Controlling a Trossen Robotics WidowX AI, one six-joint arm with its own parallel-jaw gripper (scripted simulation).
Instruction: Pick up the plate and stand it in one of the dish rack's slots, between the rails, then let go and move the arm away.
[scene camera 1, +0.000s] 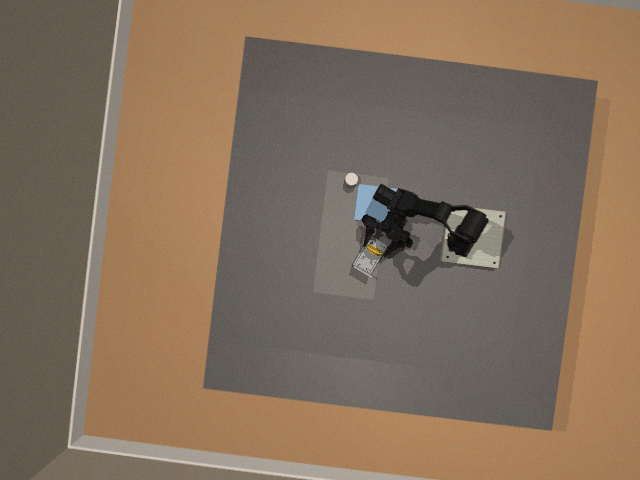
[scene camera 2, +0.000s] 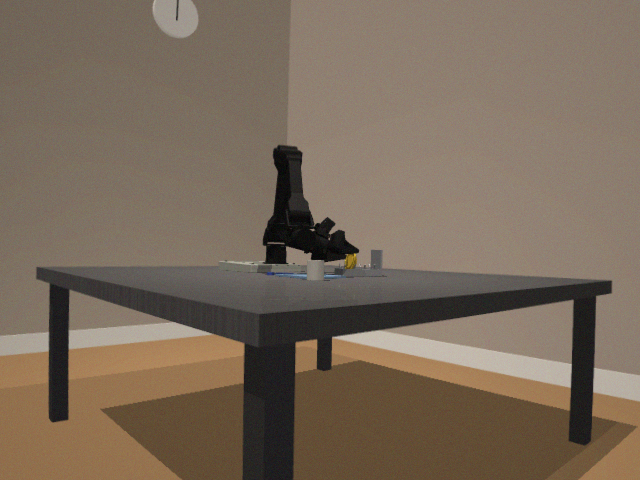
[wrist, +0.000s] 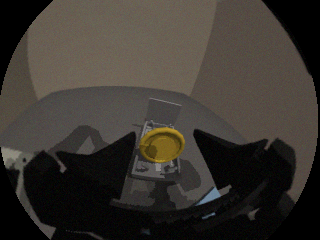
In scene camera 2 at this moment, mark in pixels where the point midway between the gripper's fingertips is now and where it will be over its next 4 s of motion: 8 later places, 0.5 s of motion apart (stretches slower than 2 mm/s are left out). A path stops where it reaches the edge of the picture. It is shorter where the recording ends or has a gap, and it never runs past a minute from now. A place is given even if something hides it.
My gripper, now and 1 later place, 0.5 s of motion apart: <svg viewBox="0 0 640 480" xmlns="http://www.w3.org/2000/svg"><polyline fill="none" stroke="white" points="352,254 353,222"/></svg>
